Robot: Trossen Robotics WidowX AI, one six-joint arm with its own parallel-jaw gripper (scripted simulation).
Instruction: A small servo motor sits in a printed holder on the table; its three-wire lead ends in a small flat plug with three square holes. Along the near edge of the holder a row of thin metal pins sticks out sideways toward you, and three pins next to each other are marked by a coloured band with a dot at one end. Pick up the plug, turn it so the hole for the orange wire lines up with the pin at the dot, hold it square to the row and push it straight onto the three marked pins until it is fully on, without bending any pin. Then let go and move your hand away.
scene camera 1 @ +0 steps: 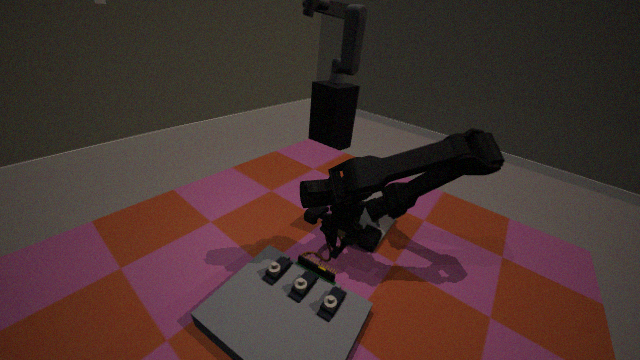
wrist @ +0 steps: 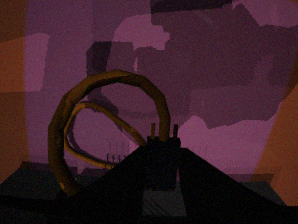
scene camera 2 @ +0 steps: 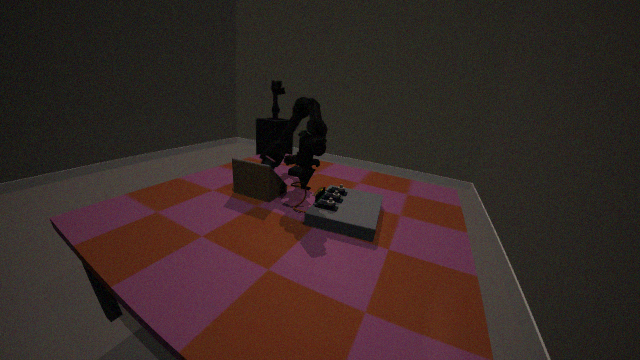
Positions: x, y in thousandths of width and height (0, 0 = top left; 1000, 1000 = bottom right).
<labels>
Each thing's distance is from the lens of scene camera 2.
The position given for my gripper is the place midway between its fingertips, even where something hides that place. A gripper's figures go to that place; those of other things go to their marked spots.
my gripper (scene camera 2: 474, 518): 94 cm
grey printed holder (scene camera 2: 559, 601): 80 cm
</labels>
